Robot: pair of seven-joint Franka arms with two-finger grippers.
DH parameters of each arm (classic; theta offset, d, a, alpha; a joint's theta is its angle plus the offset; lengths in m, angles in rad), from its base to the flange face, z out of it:
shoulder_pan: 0 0.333 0 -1.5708
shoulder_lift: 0 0 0 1.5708
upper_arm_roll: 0 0.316 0.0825 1.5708
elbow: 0 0 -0.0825 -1.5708
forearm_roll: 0 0.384 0 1.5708
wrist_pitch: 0 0 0.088 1.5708
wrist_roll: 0 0.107 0 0
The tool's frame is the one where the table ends.
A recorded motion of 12 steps. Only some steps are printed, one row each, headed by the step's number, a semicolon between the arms.
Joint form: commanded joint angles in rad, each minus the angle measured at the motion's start. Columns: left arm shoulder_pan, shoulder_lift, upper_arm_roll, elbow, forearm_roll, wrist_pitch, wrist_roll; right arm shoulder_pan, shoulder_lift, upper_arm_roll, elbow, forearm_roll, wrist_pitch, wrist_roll.
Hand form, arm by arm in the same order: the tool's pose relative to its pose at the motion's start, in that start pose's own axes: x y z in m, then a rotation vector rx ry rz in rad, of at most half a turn. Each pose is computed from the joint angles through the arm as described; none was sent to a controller.
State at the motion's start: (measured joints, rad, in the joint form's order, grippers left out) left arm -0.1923 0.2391 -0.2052 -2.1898 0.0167 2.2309 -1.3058; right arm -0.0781 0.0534 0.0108 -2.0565 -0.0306 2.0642 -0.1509
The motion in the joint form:
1: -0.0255 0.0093 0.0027 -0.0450 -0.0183 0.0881 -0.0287; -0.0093 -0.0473 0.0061 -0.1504 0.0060 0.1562 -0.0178
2: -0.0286 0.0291 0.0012 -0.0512 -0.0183 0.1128 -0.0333; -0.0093 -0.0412 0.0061 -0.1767 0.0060 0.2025 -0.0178
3: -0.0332 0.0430 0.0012 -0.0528 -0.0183 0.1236 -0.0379; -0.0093 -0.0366 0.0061 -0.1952 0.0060 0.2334 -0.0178
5: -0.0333 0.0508 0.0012 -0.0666 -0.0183 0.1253 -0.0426; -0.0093 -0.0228 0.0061 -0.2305 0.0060 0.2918 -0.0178
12: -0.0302 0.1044 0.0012 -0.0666 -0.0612 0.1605 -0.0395; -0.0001 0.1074 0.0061 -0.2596 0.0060 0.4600 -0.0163
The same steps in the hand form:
1: -0.0131 0.0002 0.0172 -0.0347 -0.0029 -0.0180; -0.0224 -0.0037 0.0298 -0.0024 0.0534 -0.0138
2: -0.0152 0.0017 0.0281 -0.0345 -0.0067 -0.0183; -0.0239 -0.0044 0.0406 -0.0040 0.0672 -0.0143
3: -0.0173 0.0029 0.0352 -0.0305 -0.0098 -0.0187; -0.0254 -0.0050 0.0485 -0.0048 0.0750 -0.0148
5: -0.0185 -0.0011 0.0450 -0.0116 -0.0159 -0.0233; -0.0286 -0.0062 0.0658 -0.0053 0.0843 -0.0156
12: -0.0168 0.0012 0.0698 -0.0040 -0.0593 -0.0559; -0.0198 -0.0120 0.1302 -0.0017 0.0942 -0.0257

